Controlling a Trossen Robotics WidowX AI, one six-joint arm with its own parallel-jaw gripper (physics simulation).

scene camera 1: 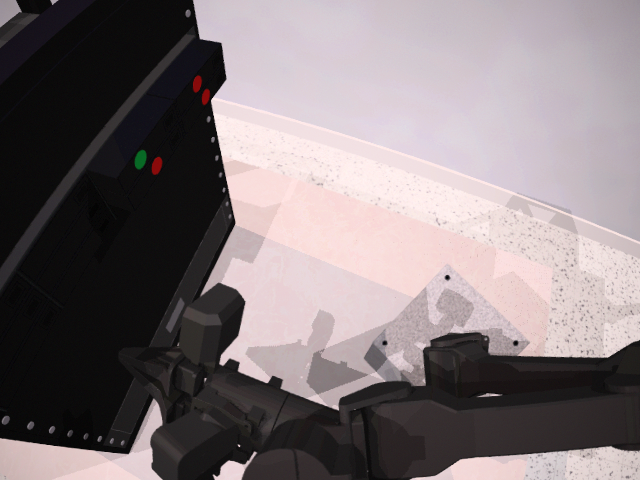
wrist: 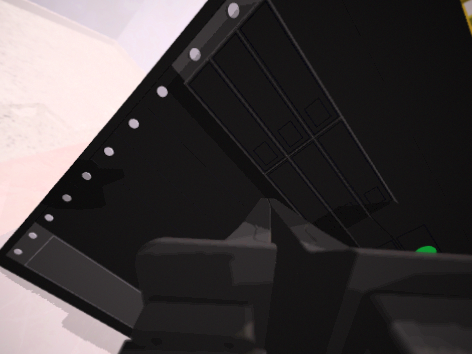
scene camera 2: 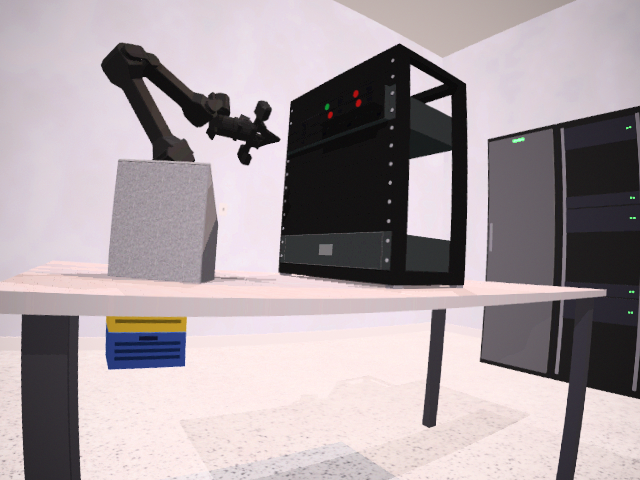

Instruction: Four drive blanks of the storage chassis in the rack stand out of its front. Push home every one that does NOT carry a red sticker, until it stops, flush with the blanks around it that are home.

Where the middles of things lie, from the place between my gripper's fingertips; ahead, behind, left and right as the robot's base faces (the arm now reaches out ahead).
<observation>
I see my gripper 22 cm short of the black rack point(scene camera 1: 122, 208), 14 cm to the left of it and 10 cm above it.
</observation>
